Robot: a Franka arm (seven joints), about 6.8 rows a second.
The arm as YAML. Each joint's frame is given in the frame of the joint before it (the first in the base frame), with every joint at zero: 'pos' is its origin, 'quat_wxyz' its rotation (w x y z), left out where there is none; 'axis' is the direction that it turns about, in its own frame. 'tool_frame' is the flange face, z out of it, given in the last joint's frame.
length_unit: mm
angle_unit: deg
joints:
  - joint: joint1
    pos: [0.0, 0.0, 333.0]
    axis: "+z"
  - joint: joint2
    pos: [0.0, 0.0, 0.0]
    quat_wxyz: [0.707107, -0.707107, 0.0, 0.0]
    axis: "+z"
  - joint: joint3
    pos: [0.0, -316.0, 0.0]
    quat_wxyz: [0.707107, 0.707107, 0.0, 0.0]
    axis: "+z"
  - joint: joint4
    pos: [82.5, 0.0, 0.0]
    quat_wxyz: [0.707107, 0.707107, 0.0, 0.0]
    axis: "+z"
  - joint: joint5
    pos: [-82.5, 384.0, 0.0]
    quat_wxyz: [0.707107, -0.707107, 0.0, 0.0]
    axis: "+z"
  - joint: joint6
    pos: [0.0, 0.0, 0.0]
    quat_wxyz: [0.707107, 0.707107, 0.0, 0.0]
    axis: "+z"
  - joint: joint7
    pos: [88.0, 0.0, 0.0]
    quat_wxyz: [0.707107, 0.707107, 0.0, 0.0]
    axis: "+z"
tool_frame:
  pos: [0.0, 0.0, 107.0]
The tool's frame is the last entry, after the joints.
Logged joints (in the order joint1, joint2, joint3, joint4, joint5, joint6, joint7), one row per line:
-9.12 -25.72 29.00 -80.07 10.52 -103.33 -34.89
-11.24 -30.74 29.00 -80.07 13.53 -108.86 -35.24
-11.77 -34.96 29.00 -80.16 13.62 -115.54 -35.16
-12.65 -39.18 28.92 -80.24 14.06 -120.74 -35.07
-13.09 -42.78 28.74 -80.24 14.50 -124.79 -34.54
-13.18 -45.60 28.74 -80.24 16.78 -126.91 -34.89
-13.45 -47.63 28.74 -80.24 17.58 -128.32 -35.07
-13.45 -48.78 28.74 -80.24 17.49 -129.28 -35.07
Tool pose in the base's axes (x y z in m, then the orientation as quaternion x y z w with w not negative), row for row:
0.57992 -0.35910 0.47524 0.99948 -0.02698 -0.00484 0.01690
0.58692 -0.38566 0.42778 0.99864 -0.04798 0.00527 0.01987
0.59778 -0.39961 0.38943 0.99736 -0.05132 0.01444 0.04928
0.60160 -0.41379 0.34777 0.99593 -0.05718 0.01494 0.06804
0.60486 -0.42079 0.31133 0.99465 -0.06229 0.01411 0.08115
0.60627 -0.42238 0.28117 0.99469 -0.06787 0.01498 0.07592
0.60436 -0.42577 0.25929 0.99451 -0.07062 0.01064 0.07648
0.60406 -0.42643 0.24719 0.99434 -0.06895 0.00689 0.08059
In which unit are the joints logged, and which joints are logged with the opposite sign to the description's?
The joints are logged in degrees. Opposite sign: joint2, joint3, joint6.
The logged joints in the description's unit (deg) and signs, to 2 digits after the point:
-9.12 25.72 -29.00 -80.07 10.52 103.33 -34.89
-11.24 30.74 -29.00 -80.07 13.53 108.86 -35.24
-11.77 34.96 -29.00 -80.16 13.62 115.54 -35.16
-12.65 39.18 -28.92 -80.24 14.06 120.74 -35.07
-13.09 42.78 -28.74 -80.24 14.50 124.79 -34.54
-13.18 45.60 -28.74 -80.24 16.78 126.91 -34.89
-13.45 47.63 -28.74 -80.24 17.58 128.32 -35.07
-13.45 48.78 -28.74 -80.24 17.49 129.28 -35.07

